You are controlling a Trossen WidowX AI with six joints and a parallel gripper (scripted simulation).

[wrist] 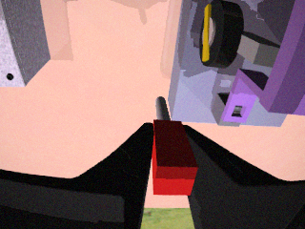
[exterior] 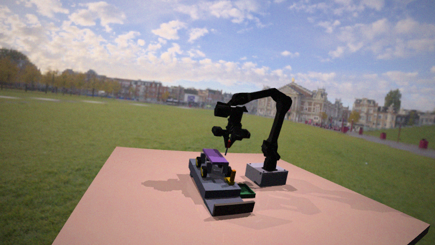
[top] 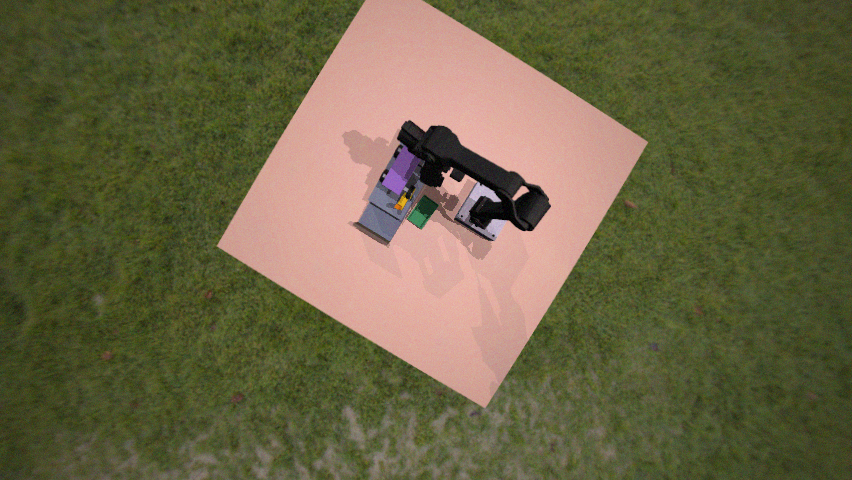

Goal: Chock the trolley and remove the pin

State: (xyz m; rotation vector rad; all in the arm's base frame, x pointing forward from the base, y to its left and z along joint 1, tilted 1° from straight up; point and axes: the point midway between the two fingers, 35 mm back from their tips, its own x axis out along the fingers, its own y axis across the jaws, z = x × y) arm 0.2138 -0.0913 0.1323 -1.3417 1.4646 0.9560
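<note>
The green tray is 10 mm behind my gripper tip, 170 mm to the left of it and 180 mm below it. From my gripper tip the other things lie so: red-headed stop pin (right at my gripper tip); then grey ramp (110 mm ahead, 70 mm to the left, 120 mm below); then purple-topped trolley (110 mm ahead, 70 mm to the left, 60 mm below).
</note>
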